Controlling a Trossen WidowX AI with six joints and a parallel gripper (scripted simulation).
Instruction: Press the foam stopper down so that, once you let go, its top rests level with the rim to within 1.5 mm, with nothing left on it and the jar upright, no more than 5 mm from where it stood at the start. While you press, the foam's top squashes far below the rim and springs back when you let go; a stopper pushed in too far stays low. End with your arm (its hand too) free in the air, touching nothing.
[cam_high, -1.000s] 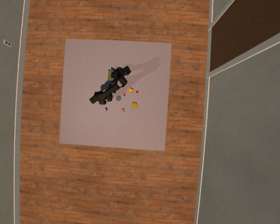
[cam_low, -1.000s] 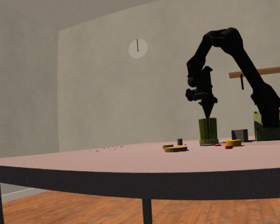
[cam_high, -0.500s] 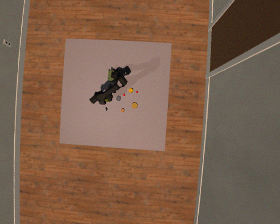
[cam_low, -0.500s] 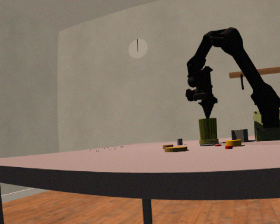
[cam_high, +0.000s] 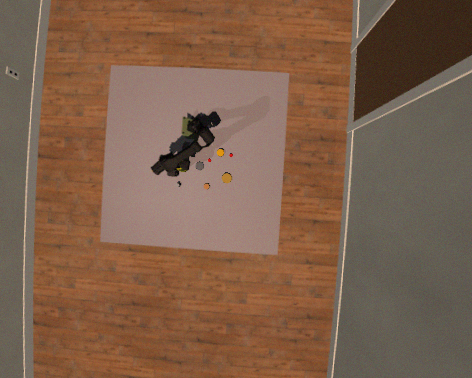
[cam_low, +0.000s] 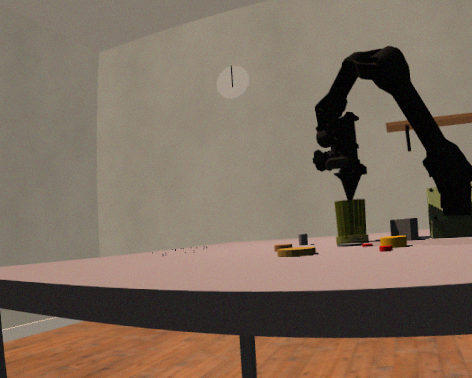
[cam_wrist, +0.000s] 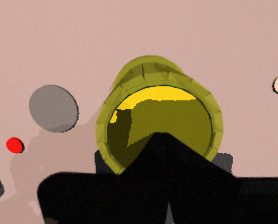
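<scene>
My gripper is now 5 cm above the foam stopper. Round my hand: grey block 14 cm behind, 12 cm below, 6 cm to the left; then grey disc 14 cm below, 12 cm to the left, 1 cm behind; then small grey cylinder 14 cm ahead, 13 cm below, 1 cm to the right.
</scene>
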